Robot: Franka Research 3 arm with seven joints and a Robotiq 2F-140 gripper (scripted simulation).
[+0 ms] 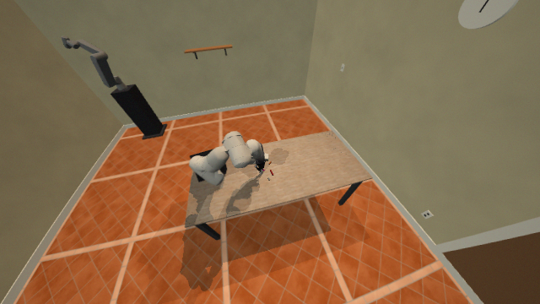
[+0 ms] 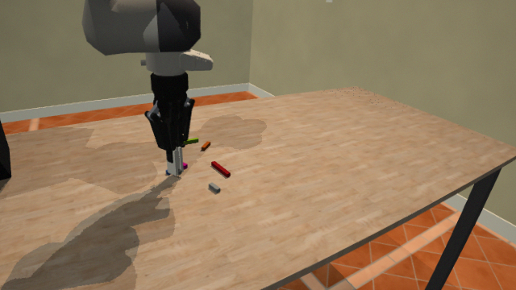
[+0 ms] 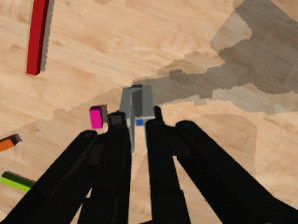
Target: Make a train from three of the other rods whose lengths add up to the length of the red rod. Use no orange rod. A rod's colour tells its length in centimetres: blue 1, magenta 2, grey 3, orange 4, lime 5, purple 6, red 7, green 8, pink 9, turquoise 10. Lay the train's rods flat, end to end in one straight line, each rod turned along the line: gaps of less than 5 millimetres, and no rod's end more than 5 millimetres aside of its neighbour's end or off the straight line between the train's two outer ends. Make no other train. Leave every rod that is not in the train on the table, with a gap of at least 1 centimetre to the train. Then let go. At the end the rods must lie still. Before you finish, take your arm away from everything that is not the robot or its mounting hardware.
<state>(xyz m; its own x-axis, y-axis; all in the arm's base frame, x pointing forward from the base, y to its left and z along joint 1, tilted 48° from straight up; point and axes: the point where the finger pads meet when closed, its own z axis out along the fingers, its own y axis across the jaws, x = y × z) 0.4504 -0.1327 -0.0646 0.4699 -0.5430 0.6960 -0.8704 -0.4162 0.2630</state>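
The blue rod lies 4 cm below my hand, 2 cm to the left of it and 1 cm behind it. Round my hand: orange rod (12 cm ahead, 11 cm to the left, 4 cm below); then magenta rod (4 cm to the left, 4 cm below, 3 cm ahead); then red rod (11 cm ahead, 4 cm below, 2 cm to the right).
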